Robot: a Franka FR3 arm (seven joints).
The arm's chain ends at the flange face. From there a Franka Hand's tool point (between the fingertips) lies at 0.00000 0.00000 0.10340 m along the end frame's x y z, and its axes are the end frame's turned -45 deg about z.
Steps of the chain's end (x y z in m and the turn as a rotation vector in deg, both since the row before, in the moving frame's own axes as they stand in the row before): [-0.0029, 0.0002, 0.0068, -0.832, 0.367, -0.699]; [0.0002, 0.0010, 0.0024, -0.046, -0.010, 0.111]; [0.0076, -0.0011, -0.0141, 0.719, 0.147, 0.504]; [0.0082, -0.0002, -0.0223, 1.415, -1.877, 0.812]
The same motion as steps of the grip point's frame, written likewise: [-0.0028, -0.0004, 0.0068, -0.848, -0.329, -0.699]; [-0.0006, 0.0009, 0.0024, -0.025, -0.040, 0.111]; [0.0073, 0.0039, -0.0141, 0.404, 0.612, 0.504]; [0.0054, 0.0015, -0.0224, 2.328, -0.327, 0.812]
